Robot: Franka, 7 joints.
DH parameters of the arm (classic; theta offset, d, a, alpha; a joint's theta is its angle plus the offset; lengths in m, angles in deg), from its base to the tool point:
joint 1: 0 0.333 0 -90
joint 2: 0 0 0 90
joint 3: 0 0.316 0.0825 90
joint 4: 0 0 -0.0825 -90
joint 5: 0 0.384 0 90
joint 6: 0 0 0.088 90
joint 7: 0 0.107 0 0
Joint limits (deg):
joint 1: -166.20..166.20
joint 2: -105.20..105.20
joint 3: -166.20..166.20
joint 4: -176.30..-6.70
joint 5: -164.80..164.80
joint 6: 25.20..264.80
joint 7: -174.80..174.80
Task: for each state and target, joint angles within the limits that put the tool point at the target. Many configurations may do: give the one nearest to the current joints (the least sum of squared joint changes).
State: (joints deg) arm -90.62 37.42 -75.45 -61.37 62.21 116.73 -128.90
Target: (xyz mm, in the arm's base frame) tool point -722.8 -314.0 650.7
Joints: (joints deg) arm -133.10 58.99 -73.32 -36.44 63.71 137.77 -128.90
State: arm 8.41 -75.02 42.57 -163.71 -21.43 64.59 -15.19
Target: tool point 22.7 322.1 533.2
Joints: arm 12.21 -72.19 60.99 -134.99 -19.35 78.62 -15.19
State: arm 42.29 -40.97 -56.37 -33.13 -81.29 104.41 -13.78
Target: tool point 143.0 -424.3 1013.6
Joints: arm 53.14 -32.42 -56.15 -45.72 -79.45 104.41 -13.78
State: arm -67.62 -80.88 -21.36 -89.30 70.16 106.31 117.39
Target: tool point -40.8 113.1 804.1
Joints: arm -70.07 -97.60 -11.48 -127.07 60.83 87.84 117.39
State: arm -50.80 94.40 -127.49 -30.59 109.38 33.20 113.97
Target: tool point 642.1 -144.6 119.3
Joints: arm -7.62 99.56 -120.33 -9.94 118.28 34.66 113.97
